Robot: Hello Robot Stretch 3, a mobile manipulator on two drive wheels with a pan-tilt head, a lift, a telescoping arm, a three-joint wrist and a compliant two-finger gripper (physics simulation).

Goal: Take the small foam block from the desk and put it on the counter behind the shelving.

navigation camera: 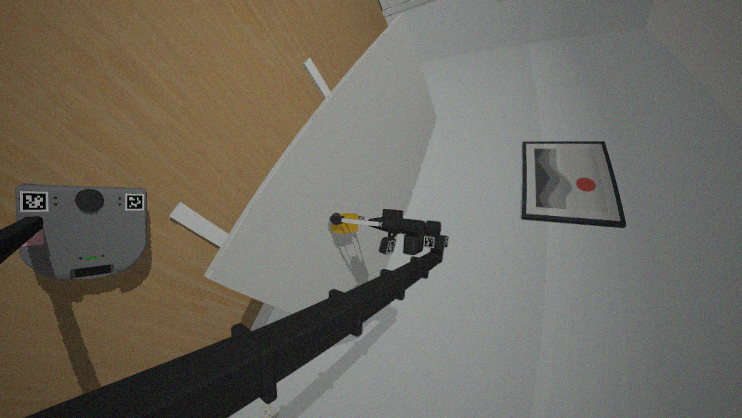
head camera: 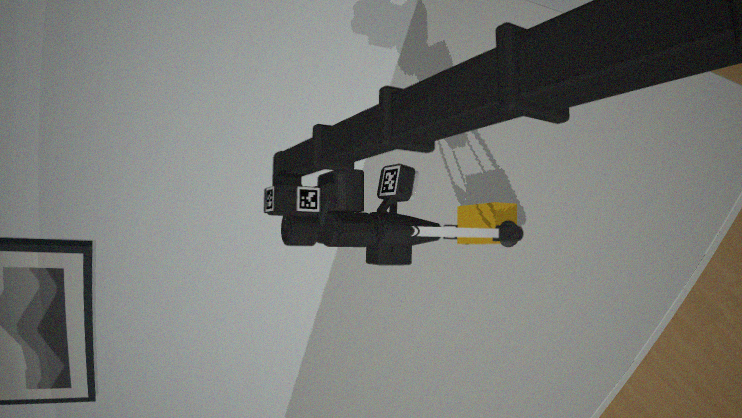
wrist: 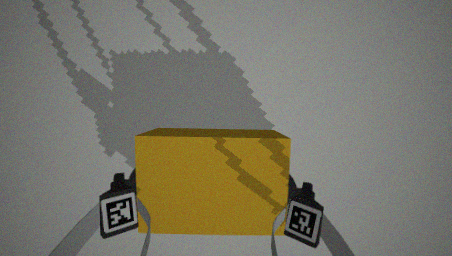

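Seen in the pictures: gripper, fingertip midpoint: (navigation camera: 340, 218) (head camera: 496, 233) (wrist: 214, 183); robot's base, origin of the base link: (navigation camera: 90, 199).
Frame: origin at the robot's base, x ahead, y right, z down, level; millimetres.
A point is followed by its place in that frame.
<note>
The small foam block (head camera: 469, 213) @[x -52, y 658, z -771 mm] (navigation camera: 352, 228) @[x -53, y 655, z -770 mm] (wrist: 200, 165) @[x -49, y 650, z -771 mm] is a yellow box on the pale grey desk (head camera: 441, 337) @[x 164, y 791, z -721 mm] (navigation camera: 337, 135) @[x 260, y 607, z -720 mm] (wrist: 375, 100) @[x -90, y 512, z -720 mm]. My gripper (head camera: 510, 233) @[x -22, y 643, z -727 mm] (navigation camera: 335, 218) @[x -22, y 643, z -727 mm] (wrist: 214, 183) @[x -22, y 643, z -727 mm] is shut on it, with one fingertip against each of its short sides in the wrist view. The block hides part of both fingertips there. The block looks level; its underside is hidden, and any gap to the desk cannot be made out. The counter and the shelving do not show.
My extended arm (head camera: 446, 88) @[x -108, y 321, z -1079 mm] (navigation camera: 290, 332) @[x -84, y 152, z -1071 mm] reaches over the desk. A framed picture (head camera: 89, 321) @[x 195, y 1389, z -1318 mm] (navigation camera: 573, 222) @[x 4, y 1264, z -1543 mm] hangs on the wall. My grey base (navigation camera: 119, 228) @[x -95, y 82, z -160 mm] stands on the wooden floor (head camera: 690, 337) @[x 235, y 660, z -1 mm] (navigation camera: 181, 103) @[x 446, y 305, z 0 mm], near a white desk leg (navigation camera: 197, 223). A second desk leg (navigation camera: 316, 77) shows farther along.
</note>
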